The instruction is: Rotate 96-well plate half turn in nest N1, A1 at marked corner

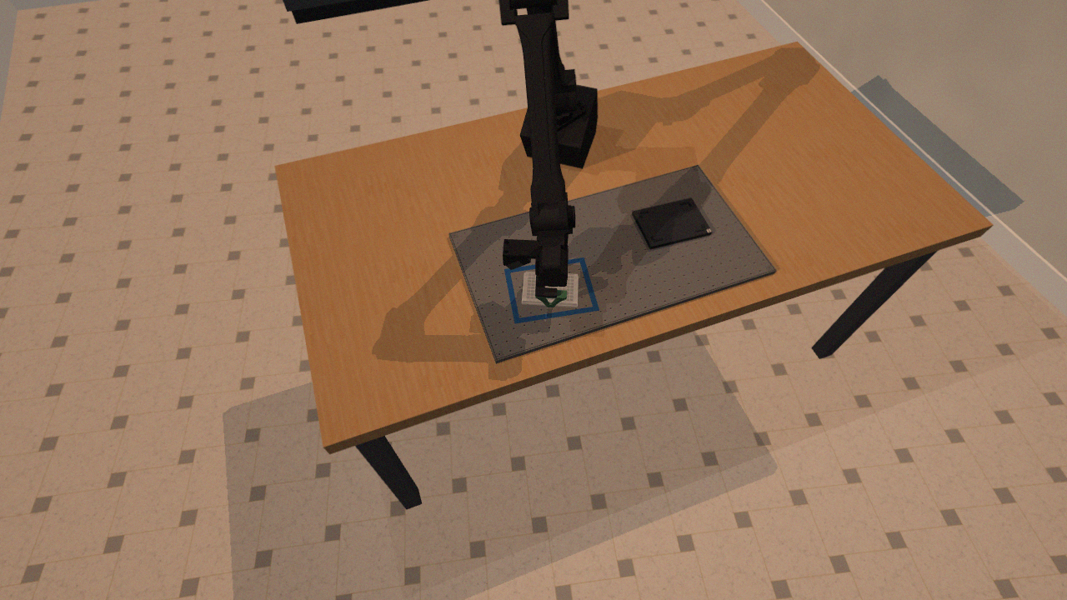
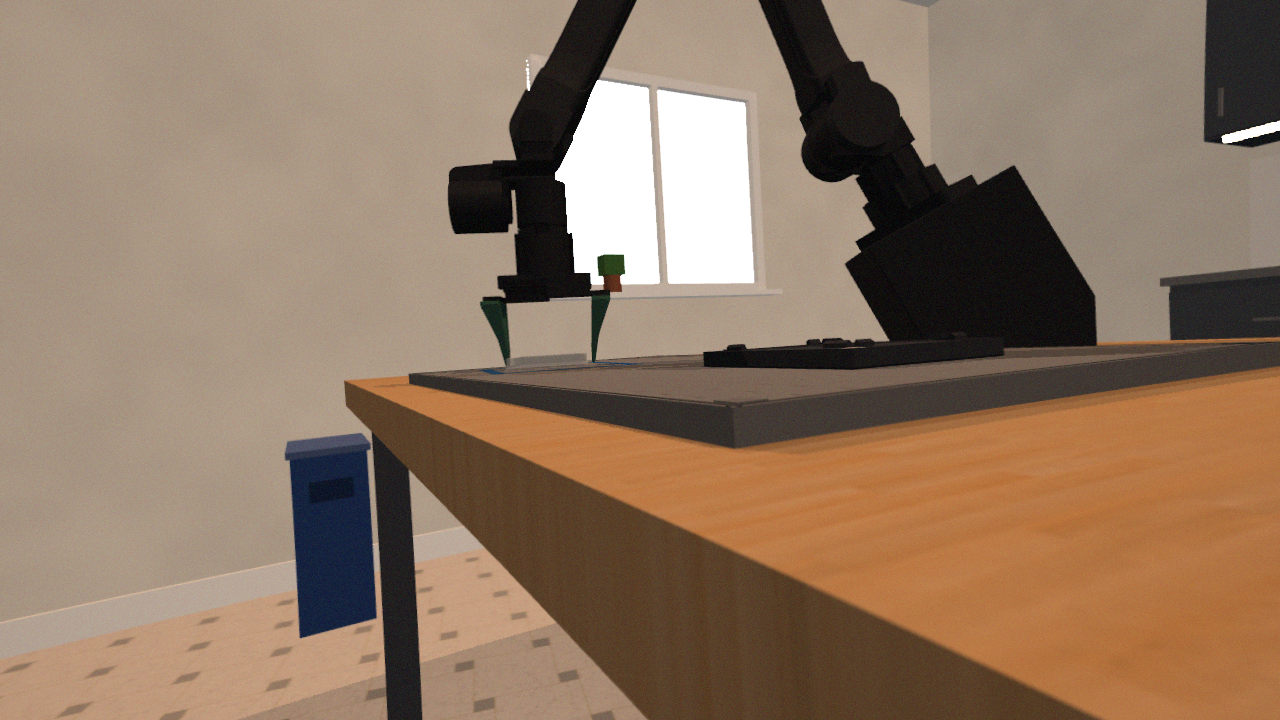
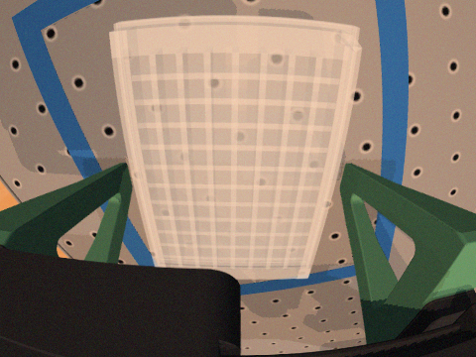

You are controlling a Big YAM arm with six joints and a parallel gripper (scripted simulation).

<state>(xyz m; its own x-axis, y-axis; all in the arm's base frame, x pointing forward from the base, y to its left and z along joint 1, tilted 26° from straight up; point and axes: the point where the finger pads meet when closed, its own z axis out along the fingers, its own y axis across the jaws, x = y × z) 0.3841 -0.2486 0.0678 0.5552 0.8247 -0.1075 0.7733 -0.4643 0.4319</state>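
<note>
Now: the 96-well plate 1 cm below my hand. From my hand the other things lie so: black plate nest N1: 36 cm to the left, 1 cm below; A1 label: 42 cm to the left, 7 cm ahead.
</note>
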